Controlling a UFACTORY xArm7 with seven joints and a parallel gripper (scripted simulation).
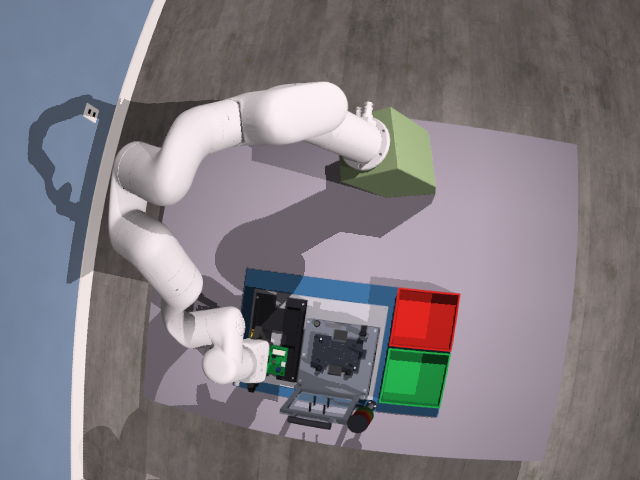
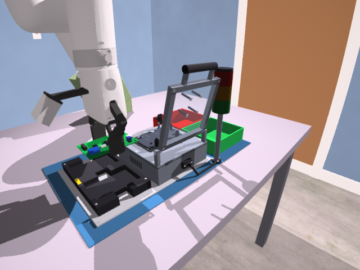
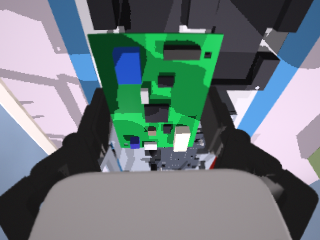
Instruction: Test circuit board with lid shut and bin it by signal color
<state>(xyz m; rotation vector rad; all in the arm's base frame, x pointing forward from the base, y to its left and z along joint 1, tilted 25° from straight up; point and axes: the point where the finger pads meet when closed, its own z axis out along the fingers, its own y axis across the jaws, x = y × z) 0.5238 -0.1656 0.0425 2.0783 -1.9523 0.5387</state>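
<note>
The plate is 40 mm behind my hand, 170 mm to the left of it and 50 mm below it. From my hand the other things lie so: clear lid: 80 mm ahead, 170 mm to the left, 60 mm above; then green bin: 10 mm behind, 360 mm to the left, 110 mm below; then green circuit board: right at my hand.
</note>
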